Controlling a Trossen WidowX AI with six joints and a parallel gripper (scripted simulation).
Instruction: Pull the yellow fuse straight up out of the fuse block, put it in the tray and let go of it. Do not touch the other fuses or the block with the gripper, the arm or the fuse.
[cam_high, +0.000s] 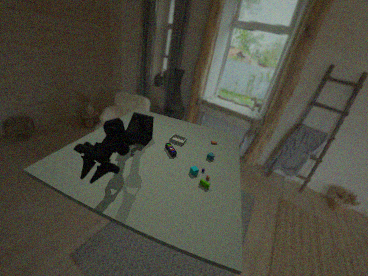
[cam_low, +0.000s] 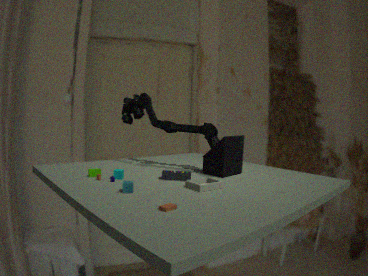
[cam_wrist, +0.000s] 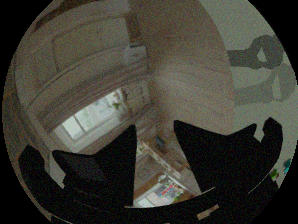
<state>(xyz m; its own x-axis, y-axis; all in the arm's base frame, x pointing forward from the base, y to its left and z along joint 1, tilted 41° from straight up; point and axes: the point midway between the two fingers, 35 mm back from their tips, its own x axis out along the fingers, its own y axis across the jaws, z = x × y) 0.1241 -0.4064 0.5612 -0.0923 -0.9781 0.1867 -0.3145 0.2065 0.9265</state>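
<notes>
Now: gripper tip 14 cm short of the yellow fuse, 69 cm to the right of it and 25 cm above it. Round my gripper tip: tray: 17 cm ahead, 85 cm to the left, 27 cm below.
</notes>
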